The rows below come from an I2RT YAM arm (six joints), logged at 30 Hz.
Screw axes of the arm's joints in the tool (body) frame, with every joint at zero. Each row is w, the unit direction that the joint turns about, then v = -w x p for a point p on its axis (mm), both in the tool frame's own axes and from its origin. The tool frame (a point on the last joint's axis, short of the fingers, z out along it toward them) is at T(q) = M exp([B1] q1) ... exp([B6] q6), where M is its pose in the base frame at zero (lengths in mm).
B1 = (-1, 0, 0, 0, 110.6, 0)
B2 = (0, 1, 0, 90.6, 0, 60)
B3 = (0, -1, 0, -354.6, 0, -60)
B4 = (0, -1, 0, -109.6, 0, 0)
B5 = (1, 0, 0, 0, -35.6, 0)
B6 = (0, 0, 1, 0, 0, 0)
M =
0 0 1 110.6
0 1 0 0
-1 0 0 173.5
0 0 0 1
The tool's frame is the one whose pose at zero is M.
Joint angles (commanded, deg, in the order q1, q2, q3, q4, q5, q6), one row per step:
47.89 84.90 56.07 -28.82 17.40 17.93
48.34 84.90 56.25 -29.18 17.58 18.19
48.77 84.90 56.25 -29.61 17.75 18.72
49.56 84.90 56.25 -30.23 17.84 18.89
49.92 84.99 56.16 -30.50 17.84 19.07
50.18 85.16 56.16 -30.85 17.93 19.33
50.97 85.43 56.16 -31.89 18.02 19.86
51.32 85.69 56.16 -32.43 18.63 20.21
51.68 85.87 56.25 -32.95 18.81 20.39
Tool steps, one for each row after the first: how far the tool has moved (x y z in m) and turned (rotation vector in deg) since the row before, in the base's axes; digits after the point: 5 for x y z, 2 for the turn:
-0.00167 0.00148 0.00061 -0.09 0.05 0.14
-0.00201 0.00094 -0.00040 -0.12 0.27 -0.09
-0.00361 0.00199 -0.00059 -0.42 0.38 0.60
-0.00171 0.00086 -0.00116 -0.24 0.32 0.21
-0.00113 0.00066 -0.00114 -0.31 0.32 0.00
-0.00378 0.00171 -0.00224 -0.78 0.86 0.31
-0.00138 0.00057 -0.00162 -0.77 0.14 -0.23
-0.00151 0.00089 -0.00082 -0.48 0.28 0.13

